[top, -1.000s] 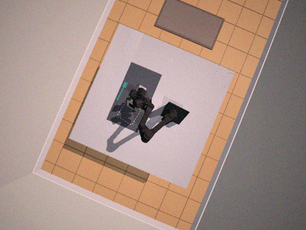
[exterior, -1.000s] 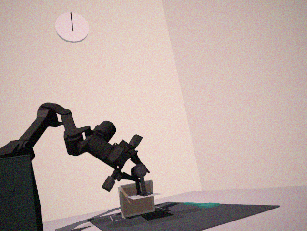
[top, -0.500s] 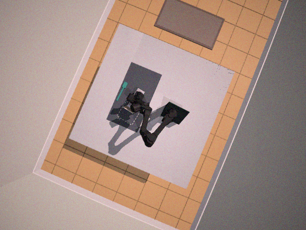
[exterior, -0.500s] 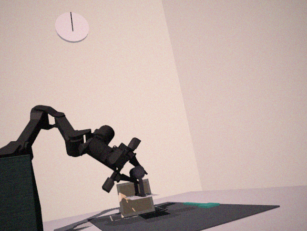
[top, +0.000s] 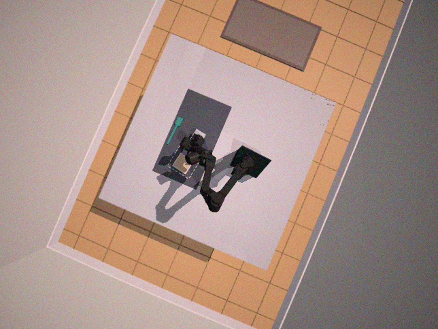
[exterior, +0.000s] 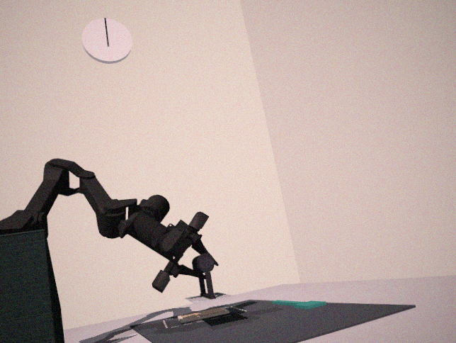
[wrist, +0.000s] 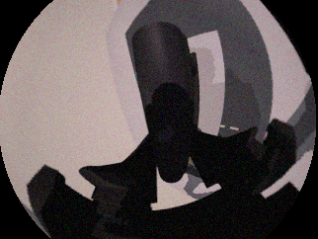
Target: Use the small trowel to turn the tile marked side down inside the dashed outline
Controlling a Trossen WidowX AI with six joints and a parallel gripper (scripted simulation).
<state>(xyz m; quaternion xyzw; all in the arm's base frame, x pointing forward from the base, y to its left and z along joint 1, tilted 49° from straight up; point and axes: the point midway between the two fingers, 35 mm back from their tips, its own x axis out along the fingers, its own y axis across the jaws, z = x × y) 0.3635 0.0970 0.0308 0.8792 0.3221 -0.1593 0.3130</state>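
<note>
Right now my gripper tip is 120 mm above the dark mat, 60 mm to the left of it and 10 mm short of it. Round my gripper tip: teal object 150 mm ahead, 90 mm below, 70 mm to the right; then trowel 30 mm behind, 10 mm below; then cream tile 130 mm to the left, 90 mm below, 20 mm behind.
</note>
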